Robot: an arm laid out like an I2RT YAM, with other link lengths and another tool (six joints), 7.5 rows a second.
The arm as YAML. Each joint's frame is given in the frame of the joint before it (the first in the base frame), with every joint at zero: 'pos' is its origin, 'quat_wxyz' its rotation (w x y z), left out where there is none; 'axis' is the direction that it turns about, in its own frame. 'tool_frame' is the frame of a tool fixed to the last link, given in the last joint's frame.
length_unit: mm
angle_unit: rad
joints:
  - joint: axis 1
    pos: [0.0, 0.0, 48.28]
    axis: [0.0, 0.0, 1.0]
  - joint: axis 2
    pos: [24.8, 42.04, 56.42]
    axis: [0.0, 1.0, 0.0]
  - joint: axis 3
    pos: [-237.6, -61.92, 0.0]
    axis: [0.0, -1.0, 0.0]
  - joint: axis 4
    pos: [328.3, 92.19, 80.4]
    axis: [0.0, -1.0, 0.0]
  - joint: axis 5
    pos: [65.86, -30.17, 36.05]
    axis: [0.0, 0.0, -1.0]
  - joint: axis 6
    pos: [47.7, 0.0, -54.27]
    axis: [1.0, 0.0, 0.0]
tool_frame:
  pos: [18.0, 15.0, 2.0]
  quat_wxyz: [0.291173, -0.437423, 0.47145, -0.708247]
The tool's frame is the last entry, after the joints.
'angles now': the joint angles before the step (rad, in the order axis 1, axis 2, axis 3, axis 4, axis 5, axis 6). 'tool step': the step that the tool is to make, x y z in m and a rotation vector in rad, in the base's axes. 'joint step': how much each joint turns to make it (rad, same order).
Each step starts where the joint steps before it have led.
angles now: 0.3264, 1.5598, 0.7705, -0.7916, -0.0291, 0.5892
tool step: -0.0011, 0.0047, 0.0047, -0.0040, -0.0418, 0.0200
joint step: 0.0197, -0.0279, -0.0094, 0.0197, 0.0176, -0.0005
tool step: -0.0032, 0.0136, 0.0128, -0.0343, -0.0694, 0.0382
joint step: 0.0585, -0.0412, 0.0063, 0.0043, 0.0584, 0.0171
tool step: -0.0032, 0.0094, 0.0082, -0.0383, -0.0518, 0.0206
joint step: 0.0451, -0.0234, 0.0061, 0.0004, 0.0584, 0.0191
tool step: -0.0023, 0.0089, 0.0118, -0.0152, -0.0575, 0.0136
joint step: 0.0384, -0.0332, 0.0072, 0.0016, 0.0424, 0.0196
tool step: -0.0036, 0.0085, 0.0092, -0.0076, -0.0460, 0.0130
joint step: 0.0365, -0.0260, 0.0046, 0.0028, 0.0325, 0.0186
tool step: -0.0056, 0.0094, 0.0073, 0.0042, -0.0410, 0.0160
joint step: 0.0397, -0.0250, -0.0010, 0.0095, 0.0220, 0.0201
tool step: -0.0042, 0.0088, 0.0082, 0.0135, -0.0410, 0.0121
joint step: 0.0342, -0.0232, 0.0027, 0.0118, 0.0161, 0.0192
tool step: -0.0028, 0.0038, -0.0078, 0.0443, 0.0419, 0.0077
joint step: 0.0027, 0.0184, -0.0076, 0.0145, -0.0596, 0.0103
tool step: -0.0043, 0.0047, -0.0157, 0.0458, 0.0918, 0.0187
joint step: 0.0008, 0.0537, -0.0004, 0.0040, -0.0914, 0.0021
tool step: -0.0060, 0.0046, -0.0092, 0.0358, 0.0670, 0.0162
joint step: 0.0087, 0.0311, -0.0016, -0.0021, -0.0679, 0.0045
